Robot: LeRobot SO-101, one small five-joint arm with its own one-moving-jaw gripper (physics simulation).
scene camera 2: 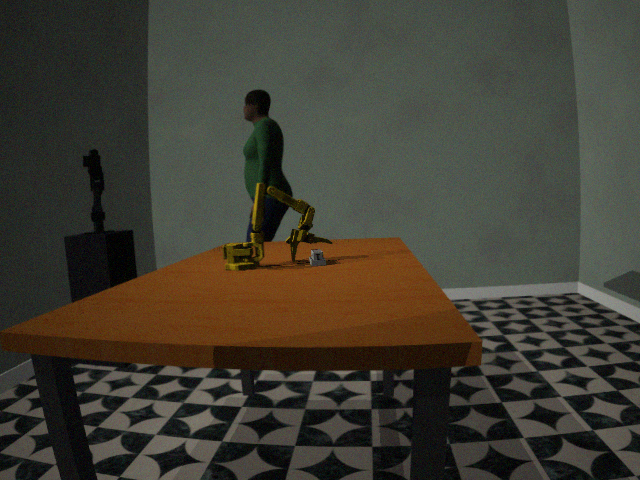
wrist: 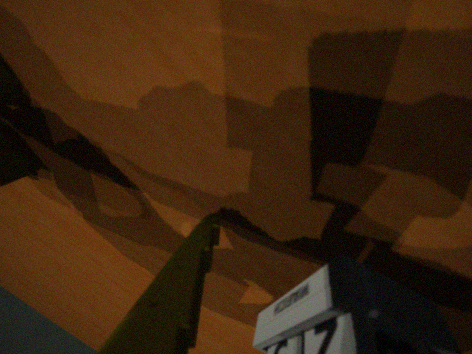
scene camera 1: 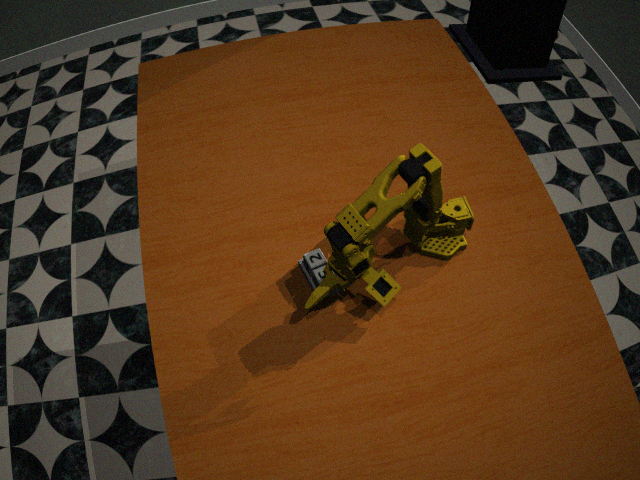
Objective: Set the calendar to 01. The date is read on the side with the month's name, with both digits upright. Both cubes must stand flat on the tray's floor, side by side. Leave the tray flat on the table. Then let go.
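The calendar's white tray (scene camera 1: 301, 265) (scene camera 2: 317, 262) (wrist: 296, 318) stands on the table, seemingly flat, with a small dark label on its side in the wrist view. Two white cubes sit side by side in it. One cube (scene camera 1: 314, 257) (wrist: 343, 336) shows a 2 on top and a 2-like digit on the label side. The other cube (scene camera 1: 322, 273) (wrist: 281, 348) is partly hidden by my jaw in scene camera 1, and its label-side digit is cut off. My gripper (scene camera 1: 325, 299) (scene camera 2: 311, 251) is open and empty, beside and partly above the calendar. One notched jaw (wrist: 170, 290) shows in the wrist view.
The wooden table (scene camera 1: 232, 155) (scene camera 2: 258, 310) carries the arm's yellow base (scene camera 1: 443, 245) (scene camera 2: 240, 258), on the side of the gripper away from the calendar. Dark arm shadows cross the table around the calendar. A person (scene camera 2: 266, 149) is beyond the table.
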